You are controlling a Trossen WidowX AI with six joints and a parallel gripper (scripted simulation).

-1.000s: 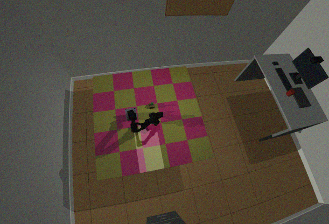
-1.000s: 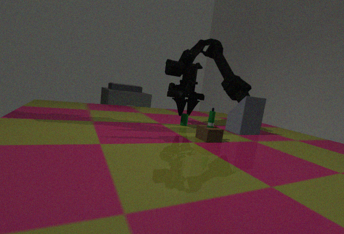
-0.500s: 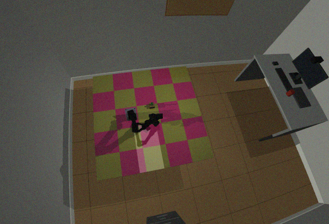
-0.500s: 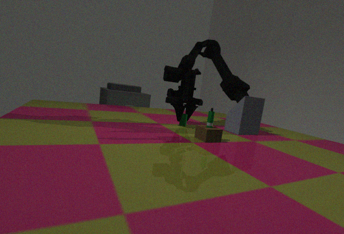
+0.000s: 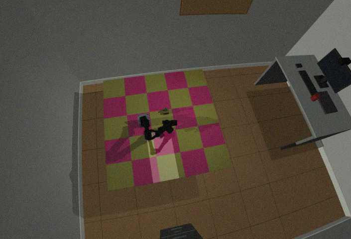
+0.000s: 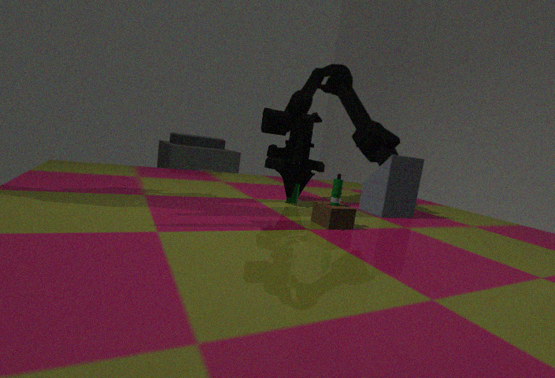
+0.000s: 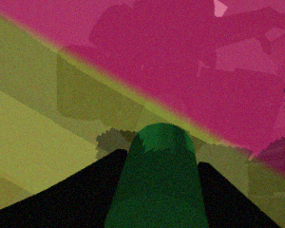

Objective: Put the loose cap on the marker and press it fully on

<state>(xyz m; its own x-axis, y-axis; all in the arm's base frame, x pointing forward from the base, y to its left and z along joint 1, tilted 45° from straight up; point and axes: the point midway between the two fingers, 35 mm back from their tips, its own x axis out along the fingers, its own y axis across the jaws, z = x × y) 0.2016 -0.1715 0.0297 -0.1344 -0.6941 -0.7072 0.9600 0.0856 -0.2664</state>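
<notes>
Right now my gripper tip is 60 mm short of the brown holder block, 210 mm to the right of it and 10 mm below it. From my gripper tip the other things lie so: green cap (10 mm above).
</notes>
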